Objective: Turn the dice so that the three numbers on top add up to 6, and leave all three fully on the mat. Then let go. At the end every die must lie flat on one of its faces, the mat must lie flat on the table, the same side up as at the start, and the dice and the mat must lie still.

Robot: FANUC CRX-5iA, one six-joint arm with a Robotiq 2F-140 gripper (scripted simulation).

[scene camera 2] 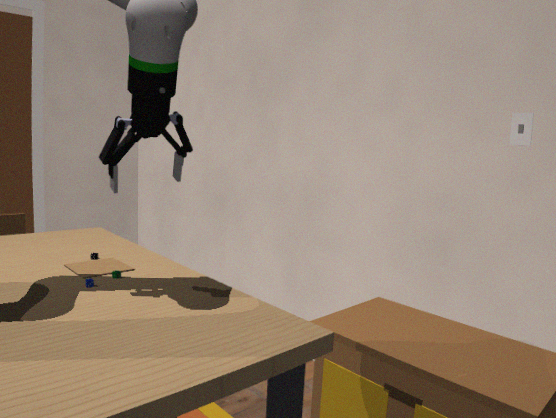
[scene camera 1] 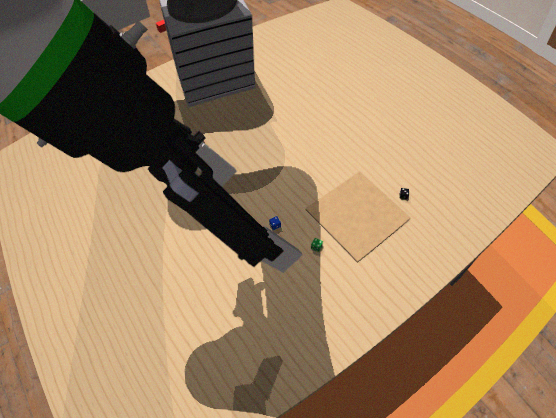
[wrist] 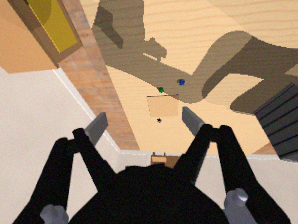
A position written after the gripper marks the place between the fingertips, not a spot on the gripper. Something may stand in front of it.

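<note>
A tan mat is visible at (scene camera 1: 357, 214) and, from scene camera 2, at (scene camera 2: 94, 268). The gripper appears at (scene camera 1: 256, 214) and at (scene camera 2: 146, 184), and the wrist view shows it too, at (wrist: 144, 115).
</note>
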